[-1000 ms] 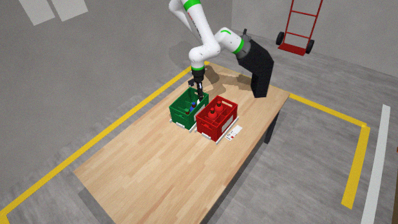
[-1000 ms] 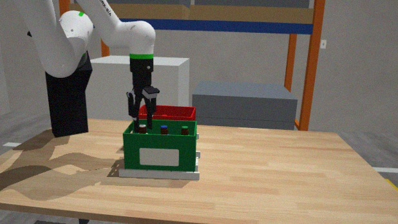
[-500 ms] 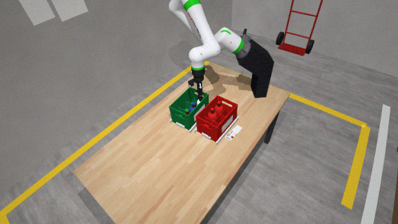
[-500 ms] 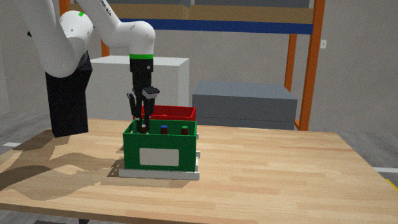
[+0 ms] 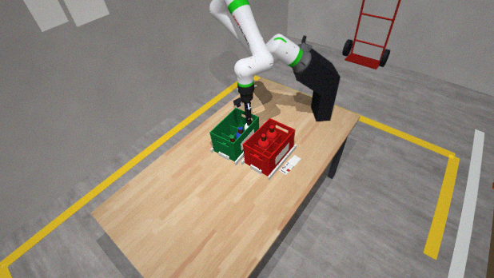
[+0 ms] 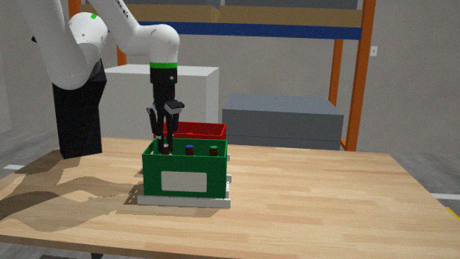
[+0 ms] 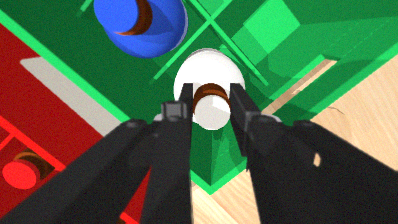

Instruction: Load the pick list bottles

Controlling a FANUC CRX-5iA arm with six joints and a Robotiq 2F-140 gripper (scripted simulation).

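My gripper is now 80 mm above the white-capped bottle. From my hand the other things lie so: green crate: 90 mm below, 80 mm ahead, 60 mm to the right; then blue-label bottle: 90 mm ahead, 80 mm below, 20 mm to the right; then red-capped bottle: 160 mm to the left, 80 mm below, 10 mm ahead.
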